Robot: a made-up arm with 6 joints.
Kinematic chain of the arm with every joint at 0, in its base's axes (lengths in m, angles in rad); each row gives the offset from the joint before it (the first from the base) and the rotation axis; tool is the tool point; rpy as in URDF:
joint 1: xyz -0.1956 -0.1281 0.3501 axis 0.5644 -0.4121 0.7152
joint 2: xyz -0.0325 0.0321 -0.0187 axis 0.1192 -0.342 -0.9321
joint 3: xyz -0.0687 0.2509 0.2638 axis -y
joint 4: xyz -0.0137 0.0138 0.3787 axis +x
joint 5: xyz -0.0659 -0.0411 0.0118 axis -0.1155 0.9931 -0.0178
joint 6: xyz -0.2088 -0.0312 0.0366 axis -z
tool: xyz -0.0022 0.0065 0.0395 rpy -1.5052 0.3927 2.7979
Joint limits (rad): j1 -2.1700..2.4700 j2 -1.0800..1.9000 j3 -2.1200..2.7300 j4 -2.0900..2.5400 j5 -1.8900..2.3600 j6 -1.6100..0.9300
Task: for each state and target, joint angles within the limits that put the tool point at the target. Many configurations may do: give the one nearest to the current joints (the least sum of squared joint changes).
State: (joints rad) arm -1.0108 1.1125 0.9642 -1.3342 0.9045 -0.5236
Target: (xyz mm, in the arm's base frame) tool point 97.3 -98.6 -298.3
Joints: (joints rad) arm -1.6568 1.0312 1.6842 -1.2694 0.5441 -0.5276
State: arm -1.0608 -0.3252 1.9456 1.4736 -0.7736 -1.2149
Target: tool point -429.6 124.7 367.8
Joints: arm -1.3105 -0.8712 1.9907 1.5544 0.0190 -1.2361
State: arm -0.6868 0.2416 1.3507 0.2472 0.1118 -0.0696
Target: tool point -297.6 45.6 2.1
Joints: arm -0.9668 0.3616 2.2844 0.3750 -0.0295 -0.0851
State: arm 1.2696 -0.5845 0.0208 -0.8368 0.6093 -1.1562
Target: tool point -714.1 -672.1 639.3
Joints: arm 0.8789 -0.5219 0.4071 -0.5983 -0.2315 -1.1470
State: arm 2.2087 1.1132 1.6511 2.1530 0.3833 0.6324
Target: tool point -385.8 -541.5 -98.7
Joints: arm 2.4700 0.8633 0.8632 1.3141 0.5778 0.6179
